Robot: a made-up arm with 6 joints.
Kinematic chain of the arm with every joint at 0, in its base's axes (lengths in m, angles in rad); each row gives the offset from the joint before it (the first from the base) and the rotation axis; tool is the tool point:
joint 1: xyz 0 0 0.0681 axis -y
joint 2: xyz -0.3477 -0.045 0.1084 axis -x
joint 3: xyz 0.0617 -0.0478 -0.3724 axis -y
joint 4: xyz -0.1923 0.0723 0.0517 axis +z
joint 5: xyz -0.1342 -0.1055 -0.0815 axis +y
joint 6: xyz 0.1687 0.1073 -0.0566 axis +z
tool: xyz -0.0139 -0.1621 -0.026
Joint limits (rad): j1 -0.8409..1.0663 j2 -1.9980..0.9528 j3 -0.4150..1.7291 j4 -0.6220..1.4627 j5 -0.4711..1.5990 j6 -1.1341..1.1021
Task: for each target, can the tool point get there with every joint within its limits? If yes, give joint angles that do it. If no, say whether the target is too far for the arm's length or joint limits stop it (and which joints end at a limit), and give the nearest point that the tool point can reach.
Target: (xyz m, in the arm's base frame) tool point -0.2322 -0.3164 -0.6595
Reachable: yes | joints 0.5573 0.2610 0.1118 -0.2249 1.0276 0.2925
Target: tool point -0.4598 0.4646 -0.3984
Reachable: yes | joints 0.5983 -1.3736 0.0570 0.0468 1.2528 -0.3353
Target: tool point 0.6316 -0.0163 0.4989
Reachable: no: joint limits stop it (at a limit: joint 1, joint 2, joint 3, joint 4, joint 6) | nearest point 0.2606 0.2847 0.4335 | short by 0.482 m
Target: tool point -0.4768 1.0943 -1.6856
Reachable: no: too far | nearest point -0.2151 0.5464 -0.6757 | short by 1.178 m
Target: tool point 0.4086 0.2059 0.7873
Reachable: no: joint limits stop it (at a limit: joint 1, joint 2, joint 4, joint 6) | nearest point 0.1809 0.3028 0.5916 | short by 0.315 m
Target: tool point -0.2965 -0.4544 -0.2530
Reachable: yes | joints 0.3207 0.7042 0.0477 1.1657 0.2960 -0.5074
